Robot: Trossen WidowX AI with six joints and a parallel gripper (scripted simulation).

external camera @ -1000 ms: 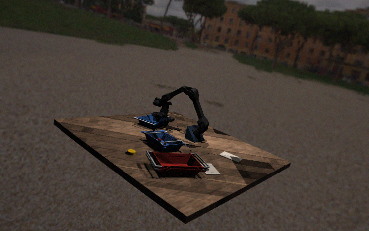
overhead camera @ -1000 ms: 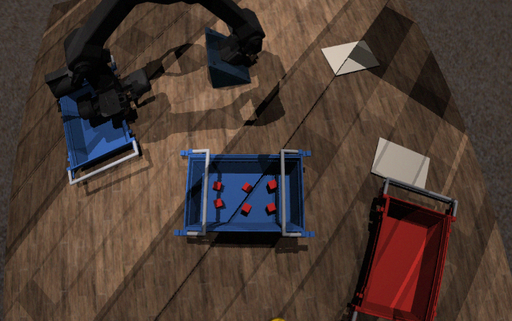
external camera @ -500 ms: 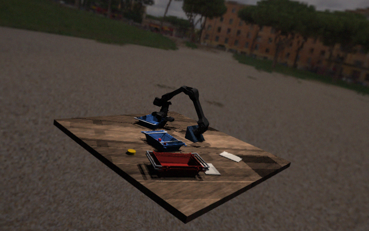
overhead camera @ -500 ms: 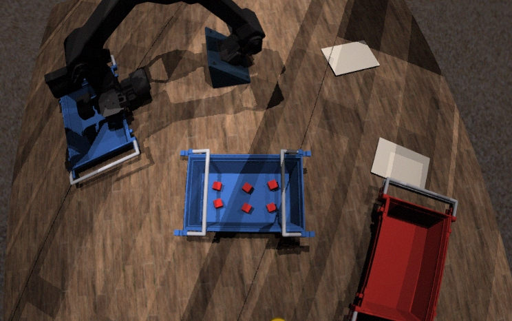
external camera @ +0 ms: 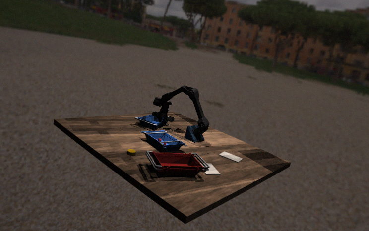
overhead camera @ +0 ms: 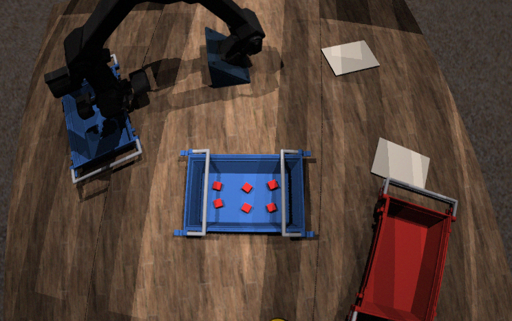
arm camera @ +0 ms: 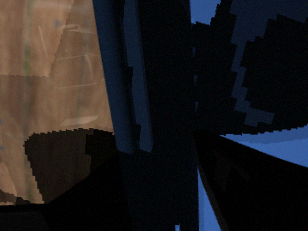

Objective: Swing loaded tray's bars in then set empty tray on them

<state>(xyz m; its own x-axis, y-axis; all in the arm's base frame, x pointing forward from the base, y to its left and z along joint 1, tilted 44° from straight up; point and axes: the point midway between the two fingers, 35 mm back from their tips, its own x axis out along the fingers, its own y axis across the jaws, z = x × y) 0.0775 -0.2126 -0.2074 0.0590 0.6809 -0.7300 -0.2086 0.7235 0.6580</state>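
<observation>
My gripper tip is now 7 cm to the left of the blue tray, 3 cm below it and 2 cm short of it. Also, from my gripper tip: yellow block (59 cm ahead, 27 cm to the left).
</observation>
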